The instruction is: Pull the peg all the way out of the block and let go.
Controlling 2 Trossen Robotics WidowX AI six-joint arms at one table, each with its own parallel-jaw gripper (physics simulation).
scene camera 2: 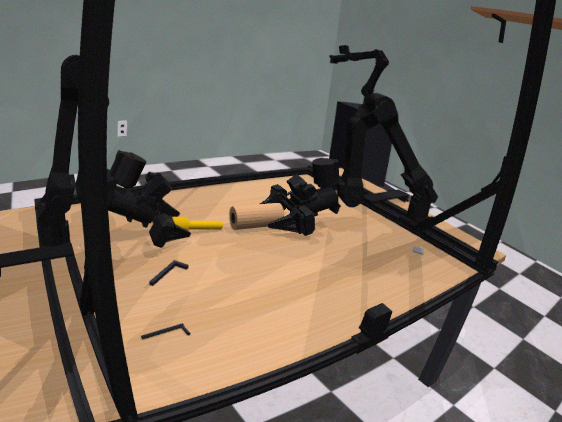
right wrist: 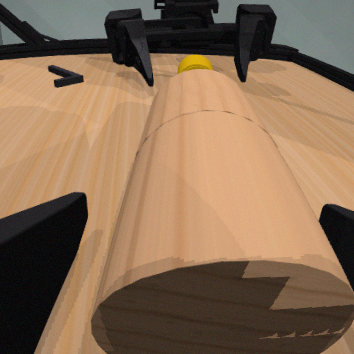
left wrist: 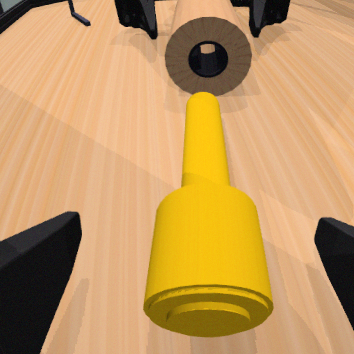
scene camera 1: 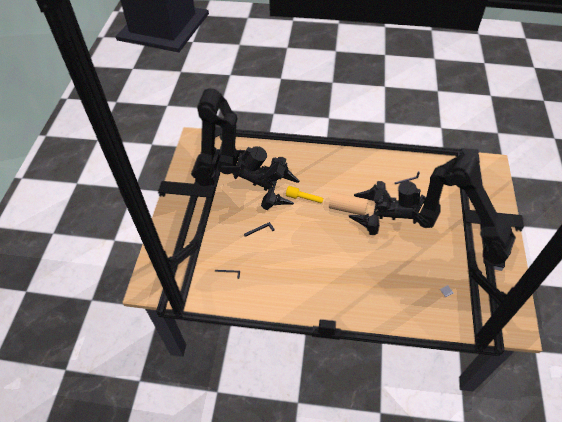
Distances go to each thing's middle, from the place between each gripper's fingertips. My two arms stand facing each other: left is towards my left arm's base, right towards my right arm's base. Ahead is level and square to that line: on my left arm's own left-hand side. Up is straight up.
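Labels:
Round wooden block (right wrist: 214, 239), 10 mm above my right hand, 10 mm to the left of it. Yellow peg (left wrist: 207, 276), 160 mm to the left of my right hand. By its middle, round wooden block nearer to my right hand than to my left hand.
Yellow peg, 3 cm to the right of my left hand, 1 cm ahead of it. Round wooden block, 18 cm to the right of my left hand, 1 cm above it. Of the things named here, yellow peg nearest to my left hand, going by their middles.

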